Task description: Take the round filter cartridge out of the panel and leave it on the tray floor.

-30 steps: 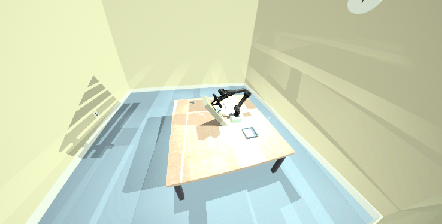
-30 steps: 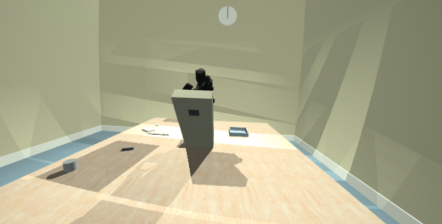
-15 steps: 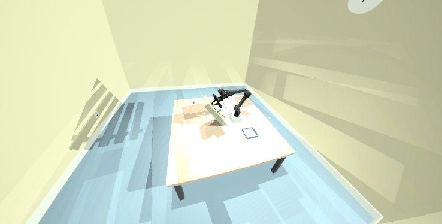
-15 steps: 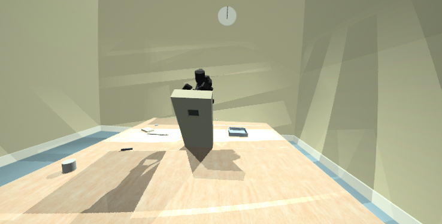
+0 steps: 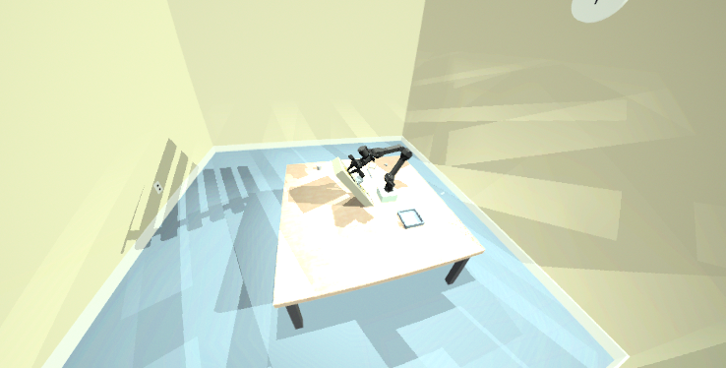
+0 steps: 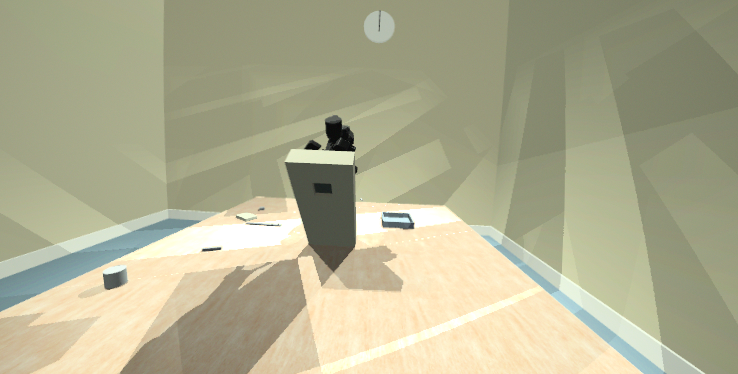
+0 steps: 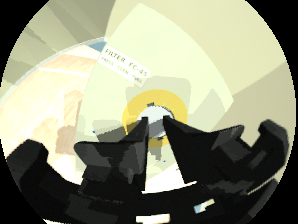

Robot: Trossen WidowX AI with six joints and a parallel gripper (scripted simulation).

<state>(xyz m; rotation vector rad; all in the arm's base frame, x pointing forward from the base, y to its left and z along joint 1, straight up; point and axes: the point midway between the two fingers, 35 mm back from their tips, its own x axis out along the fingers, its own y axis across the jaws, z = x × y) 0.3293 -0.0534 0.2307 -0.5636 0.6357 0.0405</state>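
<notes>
Now: the round filter cartridge 10 mm ahead of my gripper tip and 10 mm below it. Round my gripper tip: flat block (450 mm behind, 410 mm to the right, 280 mm below); tray (380 mm behind, 350 mm to the left, 270 mm below); dark bar (110 mm behind, 400 mm to the right, 280 mm below).
</notes>
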